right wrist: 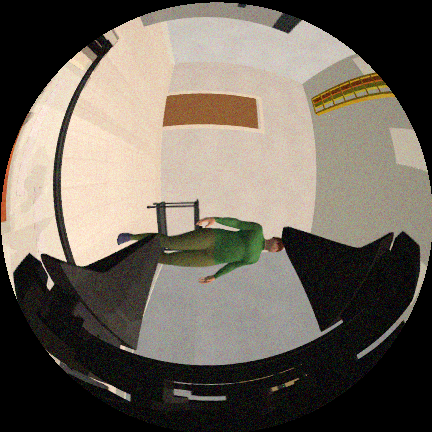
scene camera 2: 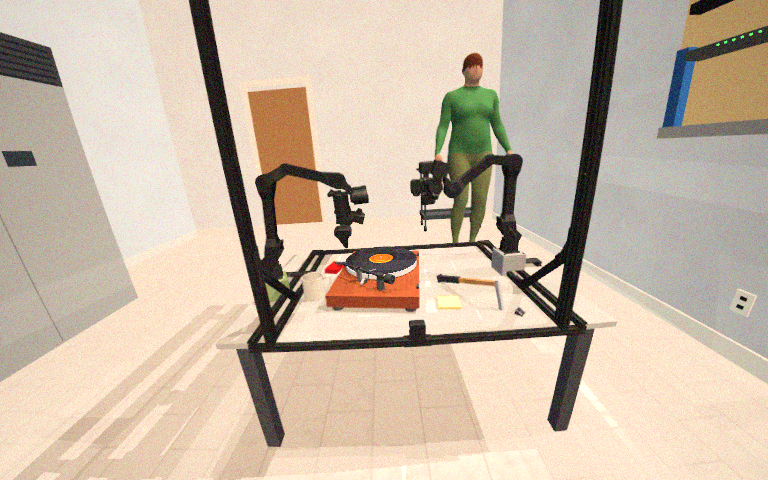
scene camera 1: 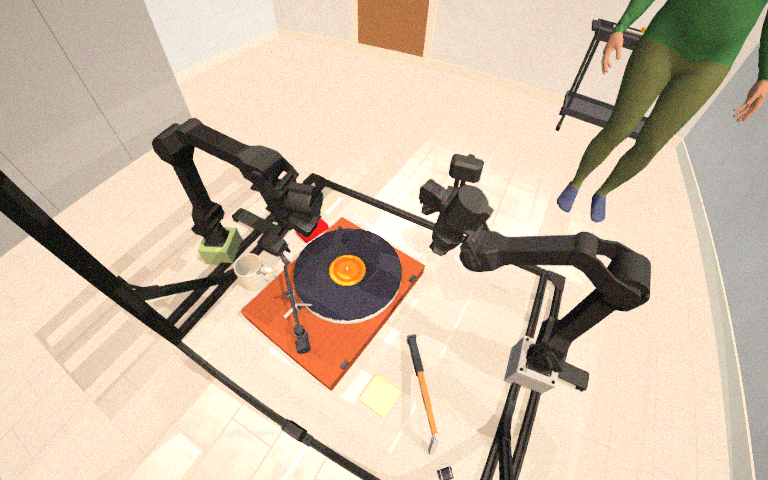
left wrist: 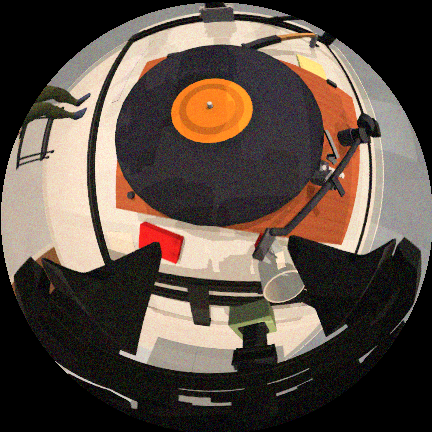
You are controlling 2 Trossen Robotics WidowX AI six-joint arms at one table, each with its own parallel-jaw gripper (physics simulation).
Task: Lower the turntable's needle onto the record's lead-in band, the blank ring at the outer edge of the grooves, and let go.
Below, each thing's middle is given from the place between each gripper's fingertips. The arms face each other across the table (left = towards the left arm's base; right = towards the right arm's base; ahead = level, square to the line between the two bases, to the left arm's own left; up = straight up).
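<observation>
I see the tonearm (left wrist: 264,240) 5 cm to the right of my left hand, 14 cm behind it and 7 cm below it. The hammer (scene camera 1: 411,339) is 20 cm behind my left hand, 43 cm to the right of it and 13 cm below it, while the white mug (scene camera 1: 249,268) sits 8 cm behind my left hand, 13 cm to the left of it and 13 cm below it.
The hammer is 60 mm to the right of my right hand, 390 mm behind it and 330 mm below it. I see the tonearm 310 mm to the left of my right hand, 330 mm behind it and 270 mm below it. As for the white mug, it is 280 mm behind my right hand, 490 mm to the left of it and 340 mm below it.
</observation>
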